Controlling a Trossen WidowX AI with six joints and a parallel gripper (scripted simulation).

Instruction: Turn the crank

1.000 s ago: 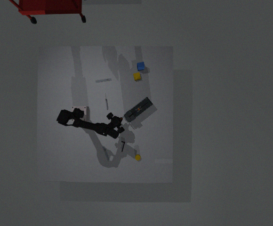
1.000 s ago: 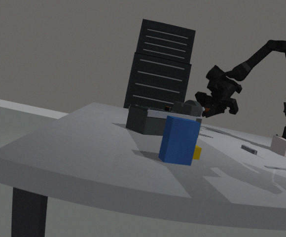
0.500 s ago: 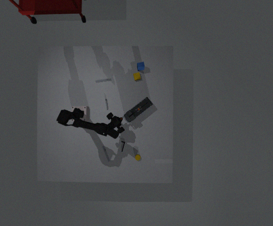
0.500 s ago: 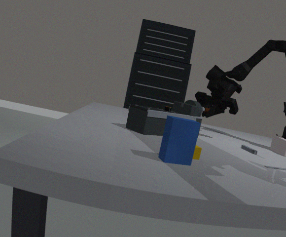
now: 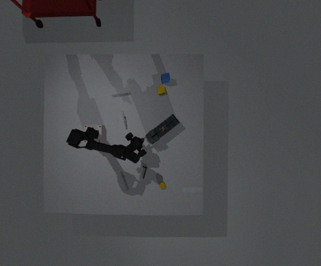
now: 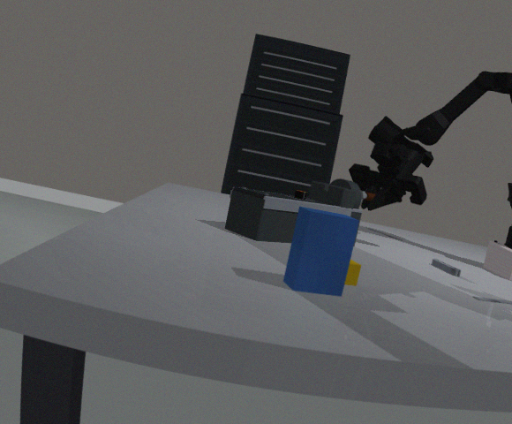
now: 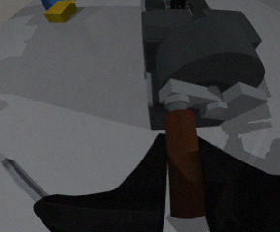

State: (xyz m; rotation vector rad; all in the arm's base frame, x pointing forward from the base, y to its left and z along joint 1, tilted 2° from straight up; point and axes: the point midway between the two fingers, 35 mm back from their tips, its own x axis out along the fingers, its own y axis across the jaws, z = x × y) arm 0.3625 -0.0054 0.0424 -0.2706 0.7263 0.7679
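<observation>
My gripper tip is 10 mm past the brown crank handle, 10 mm to the left of it and 20 mm below it. The rest, counted from my gripper tip: red pointer 140 mm ahead, 100 mm to the left; black hex key 30 mm ahead, 240 mm to the right, 70 mm below; yellow block 80 mm ahead, 400 mm to the left, 60 mm below.
</observation>
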